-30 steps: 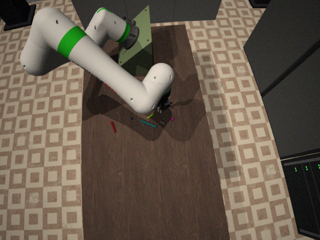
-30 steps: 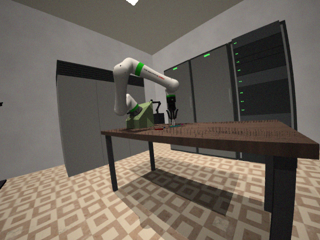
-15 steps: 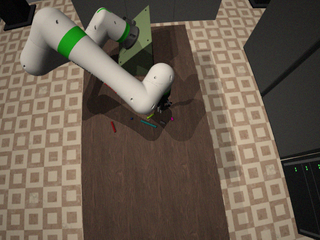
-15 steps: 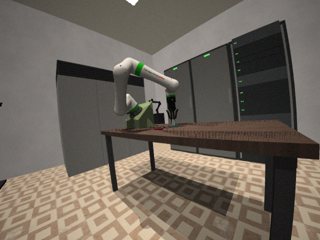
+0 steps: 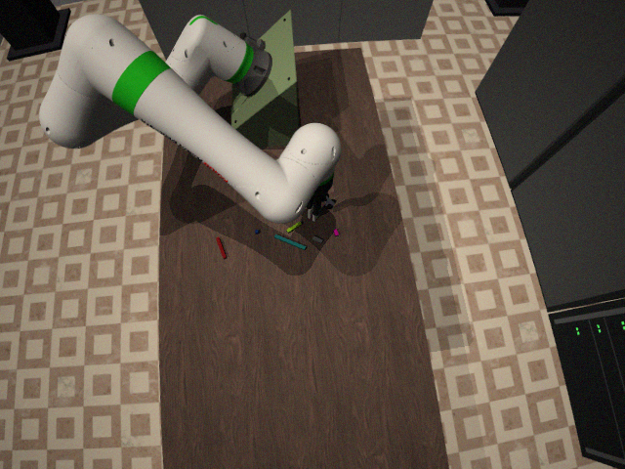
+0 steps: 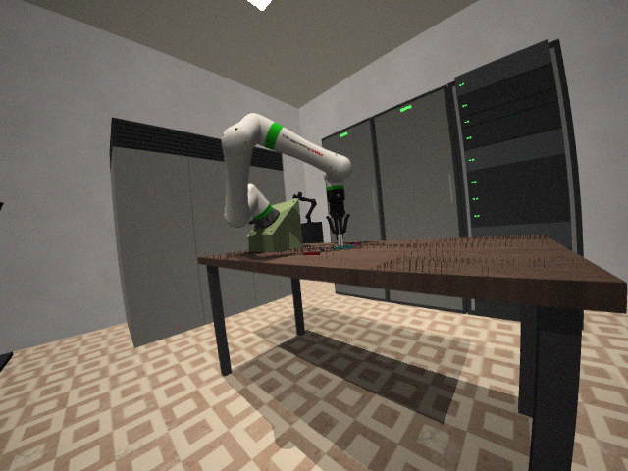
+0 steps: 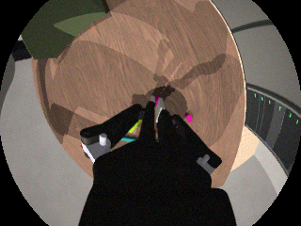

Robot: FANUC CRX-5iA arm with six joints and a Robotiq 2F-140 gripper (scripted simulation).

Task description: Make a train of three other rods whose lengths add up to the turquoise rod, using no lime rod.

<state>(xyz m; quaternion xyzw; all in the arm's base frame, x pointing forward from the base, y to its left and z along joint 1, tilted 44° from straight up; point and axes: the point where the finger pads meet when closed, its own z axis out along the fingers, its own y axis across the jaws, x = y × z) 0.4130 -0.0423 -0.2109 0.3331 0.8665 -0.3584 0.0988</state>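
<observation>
Now: hand 180 mm to the left of the small blue rod, 30 mm short of it and 30 mm above it. The rest, counted from my hand: grey rod: 80 mm ahead, 30 mm below; then lime rod: 60 mm to the right, 30 mm below, 30 mm ahead; then turquoise rod: 80 mm to the right, 70 mm ahead, 30 mm below.
</observation>
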